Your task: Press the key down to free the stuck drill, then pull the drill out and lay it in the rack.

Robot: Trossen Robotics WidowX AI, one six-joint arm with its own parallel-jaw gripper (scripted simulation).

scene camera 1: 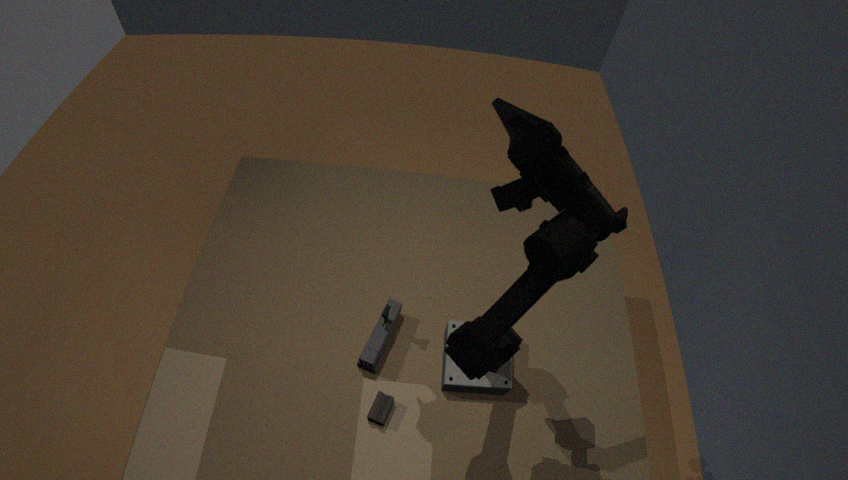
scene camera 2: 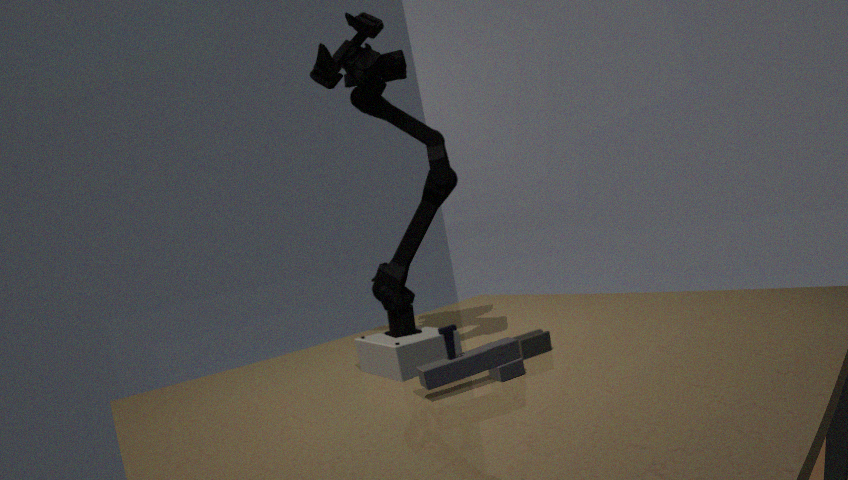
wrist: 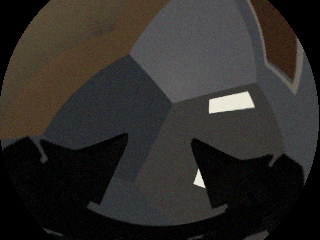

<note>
The gripper point(scene camera 1: 500, 107) is open, with nothing in its grasp. Further things: a grey block point(scene camera 2: 501, 358) and a grey block point(scene camera 2: 537, 342).
The gripper is seen too in scene camera 2 point(scene camera 2: 334, 28) and in the wrist view point(wrist: 160, 139).
</note>
